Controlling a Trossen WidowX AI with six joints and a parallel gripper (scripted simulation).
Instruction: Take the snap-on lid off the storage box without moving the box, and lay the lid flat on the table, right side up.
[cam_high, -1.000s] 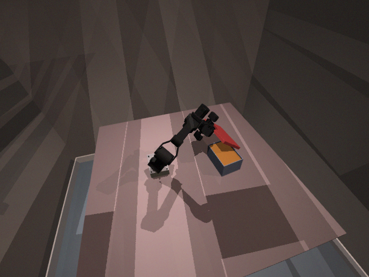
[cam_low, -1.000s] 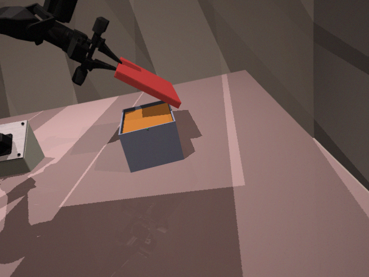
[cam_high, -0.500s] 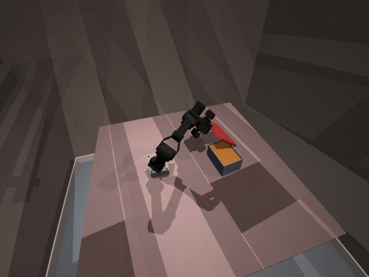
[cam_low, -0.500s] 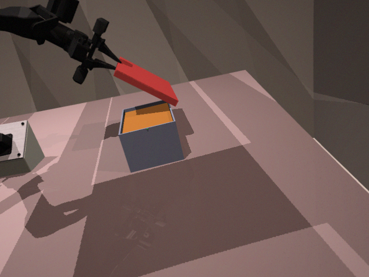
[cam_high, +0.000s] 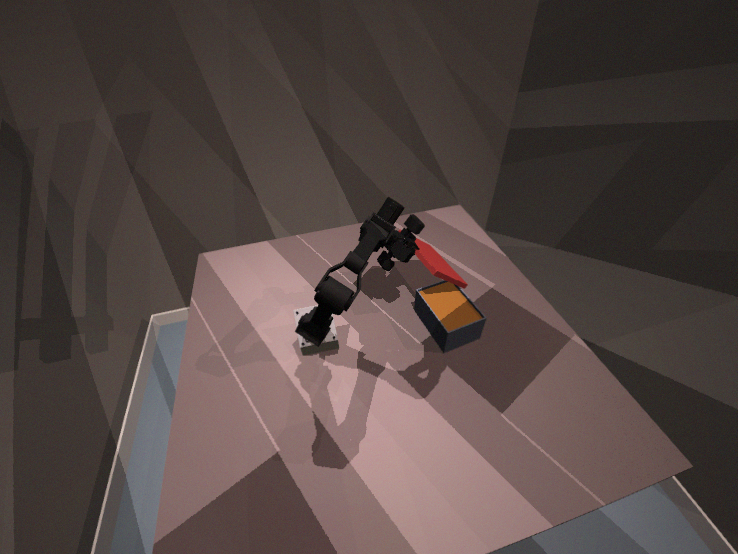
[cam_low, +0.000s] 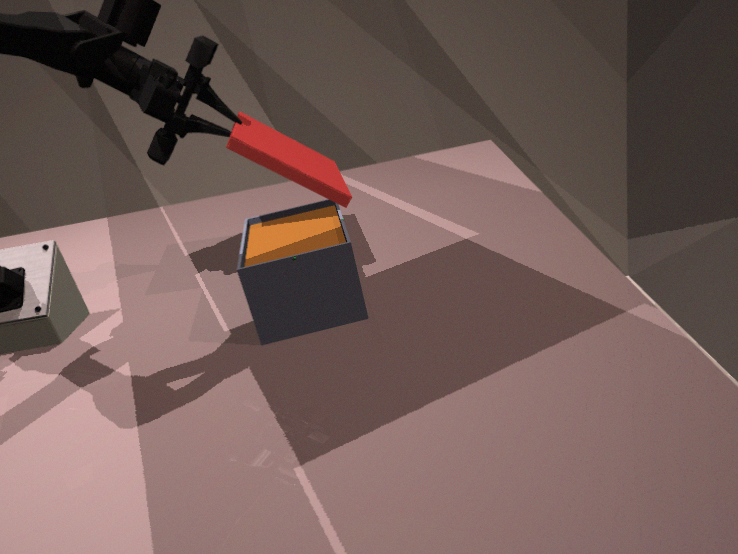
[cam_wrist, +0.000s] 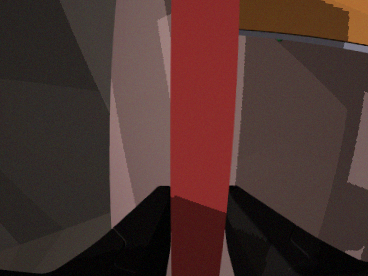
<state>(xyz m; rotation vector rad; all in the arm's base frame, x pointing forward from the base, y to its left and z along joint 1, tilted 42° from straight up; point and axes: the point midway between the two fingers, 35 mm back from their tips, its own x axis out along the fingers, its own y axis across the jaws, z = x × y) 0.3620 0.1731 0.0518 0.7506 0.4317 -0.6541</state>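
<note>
The red lid lies 60 mm ahead of my gripper tip, 10 mm to the left of it and 50 mm below it. Round my gripper tip: storage box (70 mm ahead, 150 mm to the right, 180 mm below).
</note>
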